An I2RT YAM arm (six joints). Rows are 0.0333 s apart.
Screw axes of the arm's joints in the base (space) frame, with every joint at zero. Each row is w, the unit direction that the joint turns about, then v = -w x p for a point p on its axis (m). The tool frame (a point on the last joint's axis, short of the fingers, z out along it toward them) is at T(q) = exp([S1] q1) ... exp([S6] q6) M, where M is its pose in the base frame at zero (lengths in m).
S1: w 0 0 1 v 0 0 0
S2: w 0 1 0 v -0.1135 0 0.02
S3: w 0 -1 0 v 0.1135 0 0.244
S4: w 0 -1 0 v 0.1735 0 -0.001
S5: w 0 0 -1 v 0 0.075 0
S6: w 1 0 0 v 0 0.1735 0
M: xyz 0.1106 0 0.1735 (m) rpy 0 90 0 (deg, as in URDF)
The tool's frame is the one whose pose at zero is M.
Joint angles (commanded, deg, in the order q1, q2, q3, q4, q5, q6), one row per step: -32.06 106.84 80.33 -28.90 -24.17 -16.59; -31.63 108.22 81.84 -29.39 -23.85 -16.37; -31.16 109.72 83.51 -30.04 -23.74 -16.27; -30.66 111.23 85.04 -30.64 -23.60 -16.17; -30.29 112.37 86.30 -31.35 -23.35 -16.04; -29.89 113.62 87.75 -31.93 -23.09 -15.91; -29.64 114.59 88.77 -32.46 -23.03 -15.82; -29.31 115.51 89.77 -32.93 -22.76 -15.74; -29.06 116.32 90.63 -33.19 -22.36 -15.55; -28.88 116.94 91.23 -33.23 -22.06 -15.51; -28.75 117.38 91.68 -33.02 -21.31 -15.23; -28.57 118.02 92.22 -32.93 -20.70 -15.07
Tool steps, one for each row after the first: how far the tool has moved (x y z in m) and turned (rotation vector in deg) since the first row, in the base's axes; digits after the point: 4 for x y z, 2 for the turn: 0.0062 -0.0005 -0.0018 0.11 0.46 0.08; 0.0130 -0.0007 -0.0038 0.35 0.93 0.42; 0.0195 -0.0005 -0.0068 0.61 1.49 0.76; 0.0243 -0.0003 -0.0089 0.81 2.12 0.90; 0.0299 -0.0003 -0.0107 0.89 2.57 1.05; 0.0337 -0.0003 -0.0128 1.14 3.02 1.21; 0.0377 0.0001 -0.0147 1.18 3.48 1.33; 0.0412 0.0001 -0.0164 1.11 3.85 1.21; 0.0439 0.0000 -0.0179 0.94 4.03 1.20; 0.0461 -0.0006 -0.0187 0.46 4.18 0.70; 0.0488 -0.0009 -0.0206 0.11 4.45 0.42
